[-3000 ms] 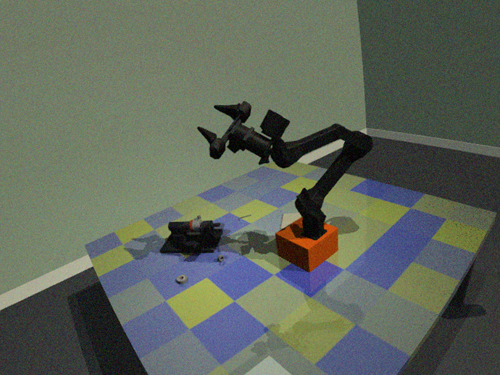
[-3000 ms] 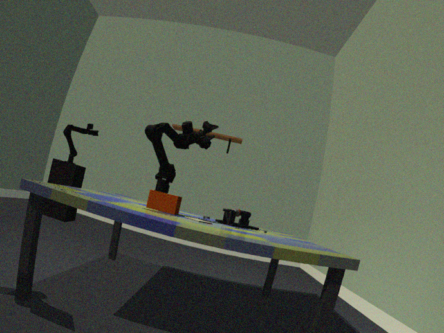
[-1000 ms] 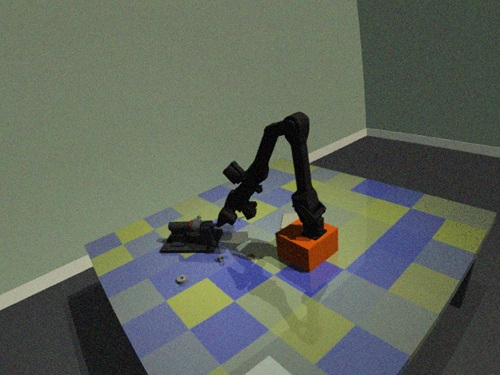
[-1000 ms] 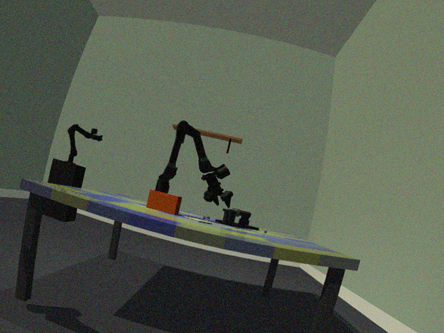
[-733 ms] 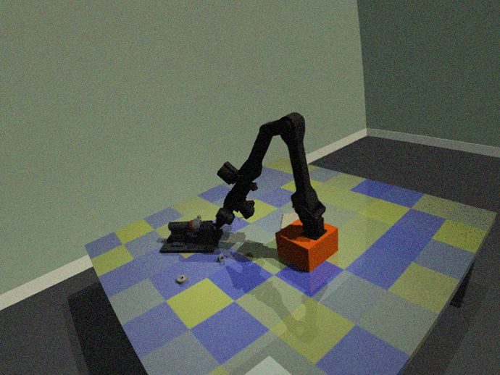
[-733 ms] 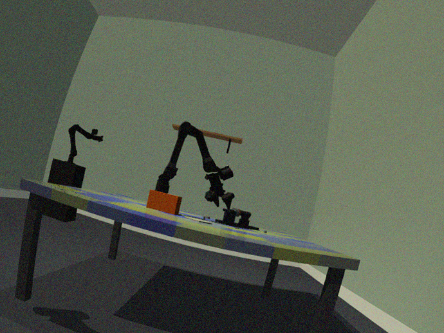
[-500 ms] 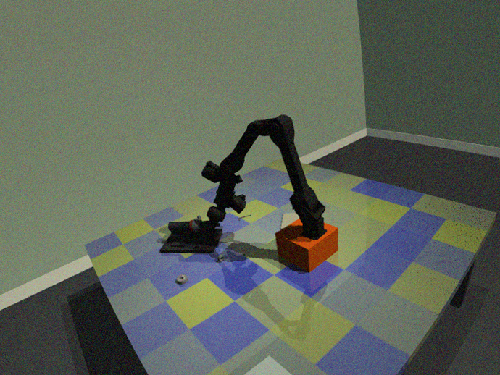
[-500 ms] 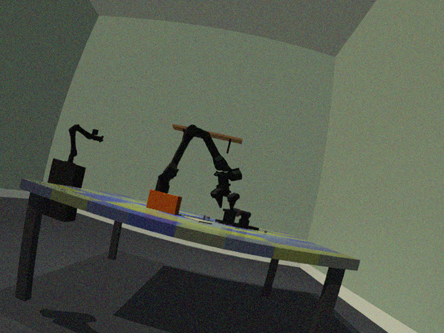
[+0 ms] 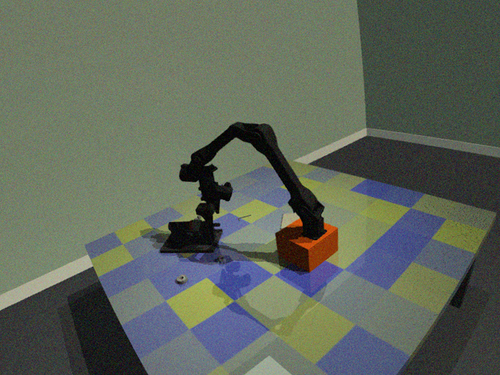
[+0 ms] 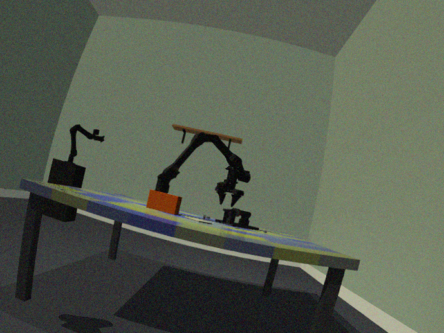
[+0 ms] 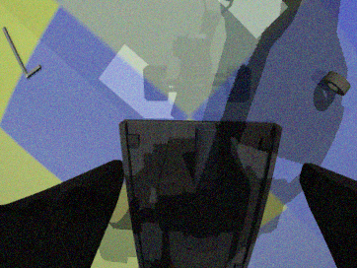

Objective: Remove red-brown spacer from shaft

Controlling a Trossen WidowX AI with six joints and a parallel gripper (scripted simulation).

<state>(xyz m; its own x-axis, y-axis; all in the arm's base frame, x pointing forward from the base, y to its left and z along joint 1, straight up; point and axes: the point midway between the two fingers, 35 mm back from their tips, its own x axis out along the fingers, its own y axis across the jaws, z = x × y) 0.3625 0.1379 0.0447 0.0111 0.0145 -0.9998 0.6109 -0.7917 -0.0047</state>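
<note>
The shaft is 5 cm ahead of my gripper tip, 3 cm to the left of it and 3 cm below it. From my gripper tip the other things lie so: grey ring: 24 cm to the left, 10 cm below, 8 cm behind; red-brown spacer: 8 cm ahead, 6 cm to the left, 3 cm below; thin pin: 18 cm to the right, 10 cm below, 7 cm ahead.
</note>
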